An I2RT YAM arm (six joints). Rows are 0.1 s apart.
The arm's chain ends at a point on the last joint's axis. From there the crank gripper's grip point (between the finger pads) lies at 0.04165 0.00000 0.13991 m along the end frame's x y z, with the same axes.
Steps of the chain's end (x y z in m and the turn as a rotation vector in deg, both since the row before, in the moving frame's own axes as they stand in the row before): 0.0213, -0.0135, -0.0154, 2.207, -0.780, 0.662; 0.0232, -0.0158, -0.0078, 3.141, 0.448, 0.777; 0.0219, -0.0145, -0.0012, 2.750, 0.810, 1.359; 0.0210, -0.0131, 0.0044, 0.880, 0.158, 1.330; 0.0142, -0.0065, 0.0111, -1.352, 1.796, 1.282; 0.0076, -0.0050, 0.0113, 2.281, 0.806, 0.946; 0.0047, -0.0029, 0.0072, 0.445, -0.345, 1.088
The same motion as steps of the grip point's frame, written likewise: 0.0194, -0.0184, -0.0149, 2.207, -0.780, 0.662; 0.0243, -0.0229, -0.0083, 3.141, 0.448, 0.777; 0.0239, -0.0202, -0.0019, 2.750, 0.810, 1.359; 0.0214, -0.0143, 0.0043, 0.880, 0.158, 1.330; 0.0185, -0.0022, 0.0097, -1.352, 1.796, 1.282; 0.0096, -0.0099, 0.0106, 2.281, 0.806, 0.946; 0.0039, -0.0032, 0.0074, 0.445, -0.345, 1.088
